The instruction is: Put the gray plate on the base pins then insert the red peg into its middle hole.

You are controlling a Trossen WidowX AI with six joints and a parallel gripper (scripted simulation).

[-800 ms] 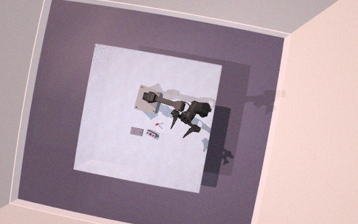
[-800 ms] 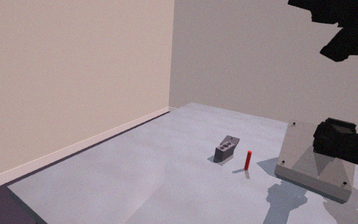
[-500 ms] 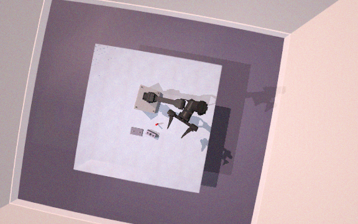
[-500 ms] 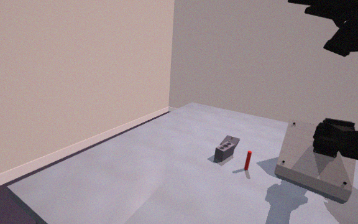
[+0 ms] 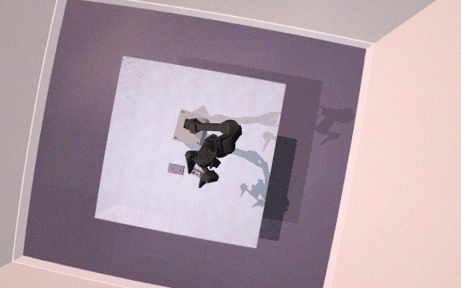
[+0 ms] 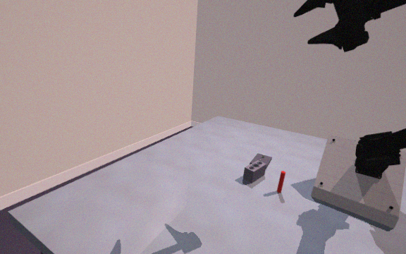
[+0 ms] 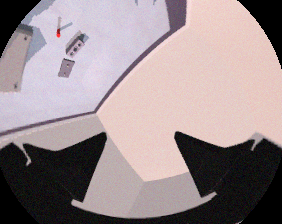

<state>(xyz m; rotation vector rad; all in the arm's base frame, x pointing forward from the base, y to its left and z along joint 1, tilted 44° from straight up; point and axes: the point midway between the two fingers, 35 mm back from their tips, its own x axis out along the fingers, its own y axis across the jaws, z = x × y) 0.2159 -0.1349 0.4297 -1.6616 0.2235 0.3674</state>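
The gray plate lies 480 mm below my gripper tip, 100 mm to the right of it and 80 mm ahead of it. Round my gripper tip: red peg 470 mm below, 60 mm to the right, 30 mm behind.
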